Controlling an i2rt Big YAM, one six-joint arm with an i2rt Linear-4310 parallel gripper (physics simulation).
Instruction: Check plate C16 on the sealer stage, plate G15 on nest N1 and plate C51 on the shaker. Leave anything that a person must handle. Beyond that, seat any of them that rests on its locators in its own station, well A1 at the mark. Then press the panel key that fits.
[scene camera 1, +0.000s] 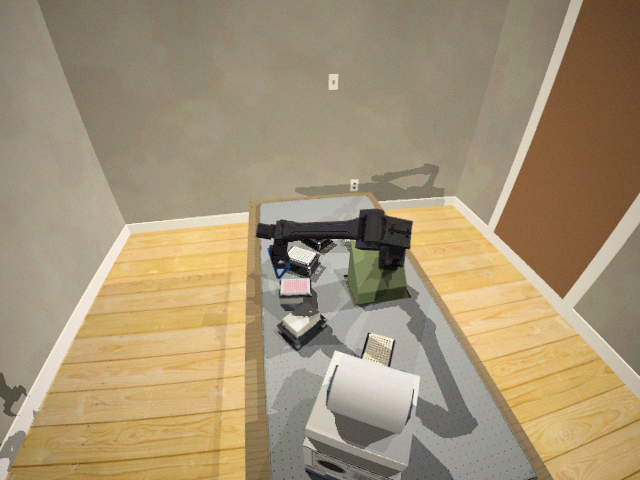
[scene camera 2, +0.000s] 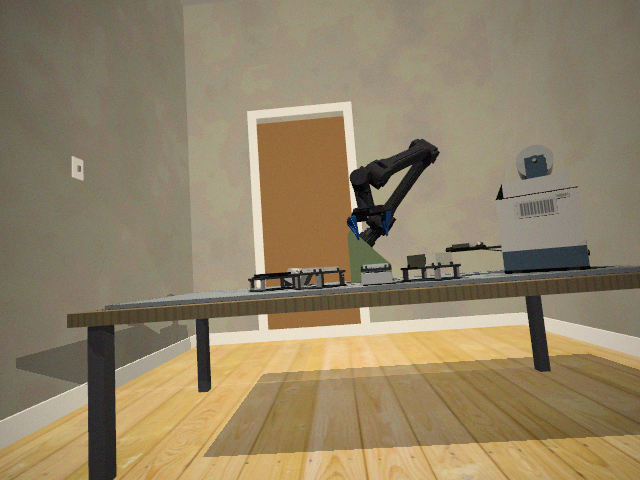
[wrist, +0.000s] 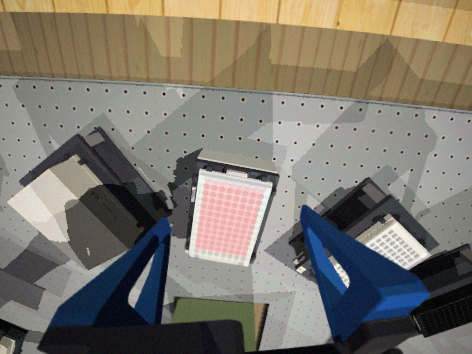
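Observation:
My gripper (scene camera 1: 275, 263) (scene camera 2: 372, 235) (wrist: 234, 217) is open and empty, above the pink-welled plate (scene camera 1: 295, 286) (wrist: 229, 217). That plate lies on a grey block-shaped station (scene camera 2: 376, 277) (wrist: 237, 159) with black edging; I cannot tell if it sits fully level. A white plate (scene camera 1: 302, 254) (wrist: 397, 246) lies on a dark raised nest, partly behind my right finger in the wrist view. A tan gridded plate (scene camera 1: 378, 349) lies in front of the sealer (scene camera 1: 369, 408) (scene camera 2: 542, 227), on its dark stage (scene camera 2: 473, 248). Plate labels and the panel keys are not readable.
A cream and dark block (scene camera 1: 302, 322) (wrist: 45, 197) sits on another dark nest (scene camera 1: 298, 342) (scene camera 2: 431, 267), left of the pink plate in the wrist view. A black gridded item (wrist: 445, 312) is at the right. The green pedestal (scene camera 1: 374, 279) (wrist: 212, 315) stands behind the stations.

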